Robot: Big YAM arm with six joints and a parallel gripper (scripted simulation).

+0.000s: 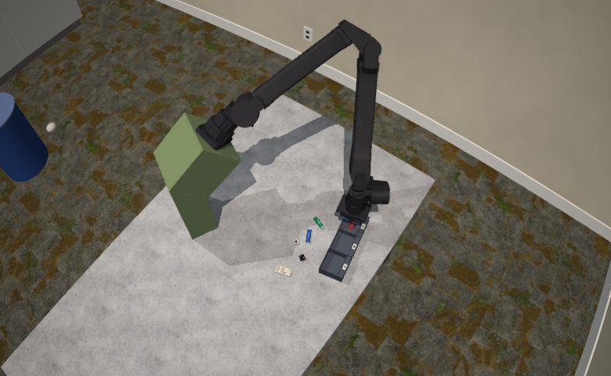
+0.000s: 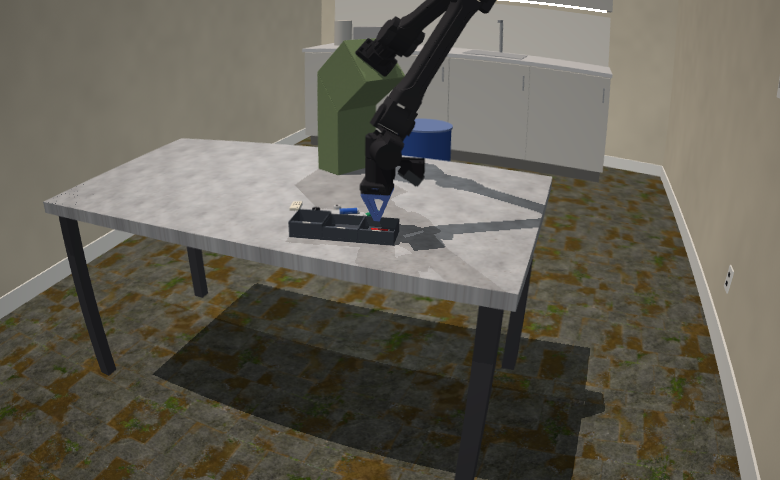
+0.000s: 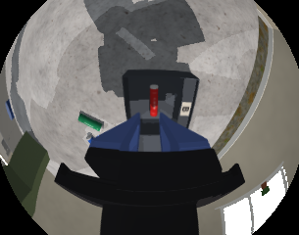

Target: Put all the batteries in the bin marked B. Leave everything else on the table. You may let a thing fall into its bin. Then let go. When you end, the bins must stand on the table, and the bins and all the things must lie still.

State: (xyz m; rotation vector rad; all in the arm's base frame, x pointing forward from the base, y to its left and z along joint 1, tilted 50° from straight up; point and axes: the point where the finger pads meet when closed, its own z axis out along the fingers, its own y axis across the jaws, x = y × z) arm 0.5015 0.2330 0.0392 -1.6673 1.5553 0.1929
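The red battery is 4 cm below my hand and 1 cm to the left of it. Also, from my hand: green battery (9 cm behind, 6 cm to the right, 4 cm below); blue battery (12 cm to the right, 9 cm behind, 4 cm below); dark three-compartment bin (7 cm to the right, 3 cm below, 3 cm ahead).
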